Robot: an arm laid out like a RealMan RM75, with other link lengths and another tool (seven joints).
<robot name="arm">
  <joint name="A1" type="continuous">
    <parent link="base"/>
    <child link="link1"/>
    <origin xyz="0 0 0.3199"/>
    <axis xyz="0 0 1"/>
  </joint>
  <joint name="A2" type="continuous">
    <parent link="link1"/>
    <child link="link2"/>
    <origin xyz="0 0 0"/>
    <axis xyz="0 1 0"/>
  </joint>
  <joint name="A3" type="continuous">
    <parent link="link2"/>
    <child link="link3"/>
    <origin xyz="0 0 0.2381"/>
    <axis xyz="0 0 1"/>
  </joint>
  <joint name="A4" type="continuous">
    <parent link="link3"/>
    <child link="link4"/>
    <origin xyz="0 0 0"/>
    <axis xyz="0 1 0"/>
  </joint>
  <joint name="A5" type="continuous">
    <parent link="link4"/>
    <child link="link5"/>
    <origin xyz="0 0 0.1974"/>
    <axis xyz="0 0 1"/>
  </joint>
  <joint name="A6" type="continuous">
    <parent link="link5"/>
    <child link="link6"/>
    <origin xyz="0 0 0"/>
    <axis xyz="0 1 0"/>
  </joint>
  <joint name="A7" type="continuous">
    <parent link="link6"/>
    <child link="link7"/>
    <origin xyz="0 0 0.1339"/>
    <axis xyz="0 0 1"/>
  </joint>
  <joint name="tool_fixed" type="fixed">
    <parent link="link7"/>
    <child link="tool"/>
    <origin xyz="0.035 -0.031 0.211" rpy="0.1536 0 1.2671"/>
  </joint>
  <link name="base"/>
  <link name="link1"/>
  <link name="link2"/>
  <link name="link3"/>
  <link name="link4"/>
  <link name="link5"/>
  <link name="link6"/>
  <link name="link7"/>
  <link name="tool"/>
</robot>
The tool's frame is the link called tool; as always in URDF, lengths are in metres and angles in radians. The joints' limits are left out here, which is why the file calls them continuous.
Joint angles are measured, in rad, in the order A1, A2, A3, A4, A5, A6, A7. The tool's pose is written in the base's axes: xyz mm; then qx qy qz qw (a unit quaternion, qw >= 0). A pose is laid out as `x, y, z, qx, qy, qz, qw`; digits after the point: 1 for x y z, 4 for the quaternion.
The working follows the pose.
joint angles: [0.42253 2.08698 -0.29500 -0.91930 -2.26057 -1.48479 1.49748]
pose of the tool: 358.9, 434.5, 18.4, -0.4881, 0.8057, 0.2631, 0.2082
Where each joint sits with the arm in this pose, in the base's axes (m; each line is computed from the numbers above, not from the rounded line before):
A1: 0.0000 0.0000 0.3199
A2: 0.0000 0.0000 0.3199
A3: 0.1889 0.0849 0.2024
A4: 0.1889 0.0849 0.2024
A5: 0.3327 0.1996 0.2739
A6: 0.3327 0.1996 0.2739
A7: 0.3248 0.2905 0.1759
the tool: 0.3589 0.4345 0.0184

